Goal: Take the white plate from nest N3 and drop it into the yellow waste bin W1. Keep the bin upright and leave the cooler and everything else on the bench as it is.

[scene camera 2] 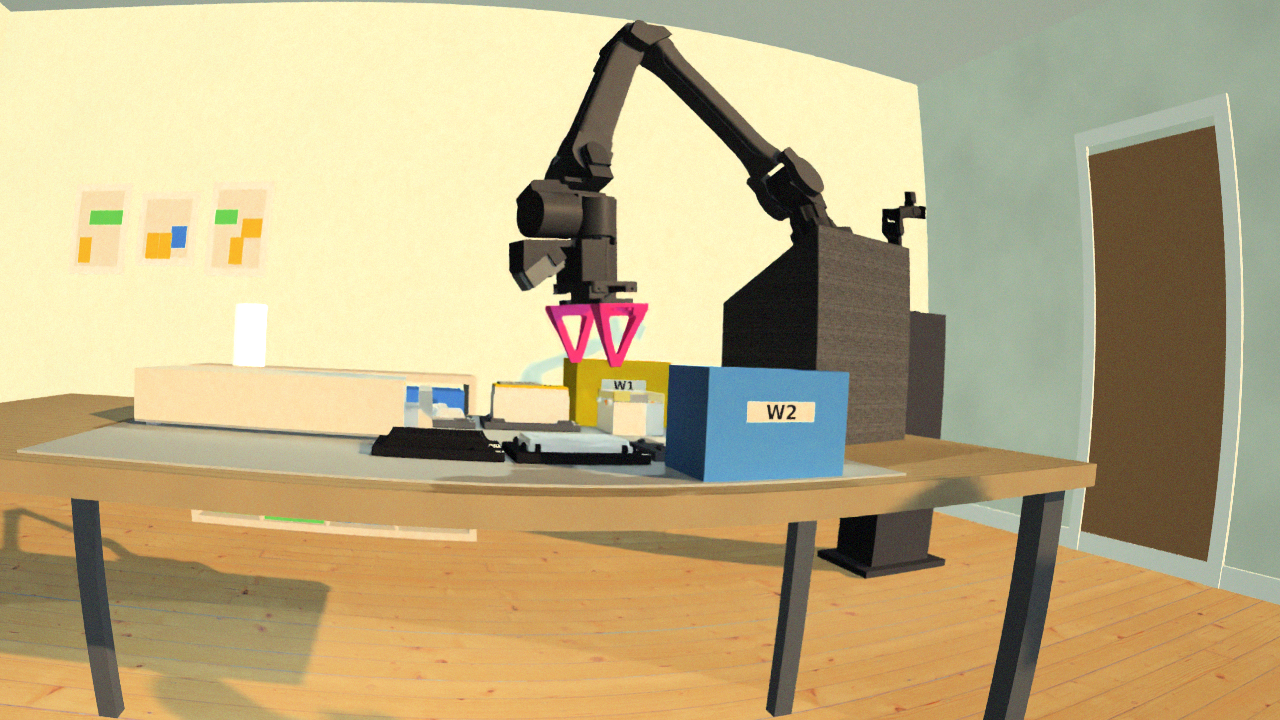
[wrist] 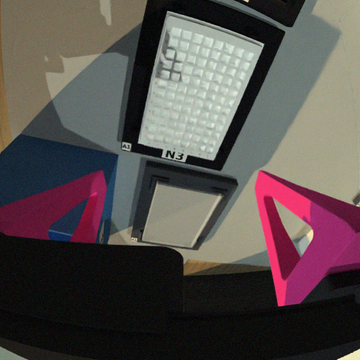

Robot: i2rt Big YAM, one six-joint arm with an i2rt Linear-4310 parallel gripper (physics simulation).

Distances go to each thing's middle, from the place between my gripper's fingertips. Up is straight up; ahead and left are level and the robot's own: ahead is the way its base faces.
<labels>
The blue bin W2 [scene camera 2: 723,423] is 17 cm behind my hand, 12 cm to the left of it and 6 cm below it. The rest, counted from my hand: tip box [scene camera 2: 644,414] (37 cm to the right, 15 cm behind, 8 cm below); black plate [scene camera 2: 409,436] (19 cm ahead, 10 cm below, 1 cm to the right); yellow-topped rack [scene camera 2: 529,402] (40 cm to the right, 7 cm below, 2 cm ahead).
</labels>
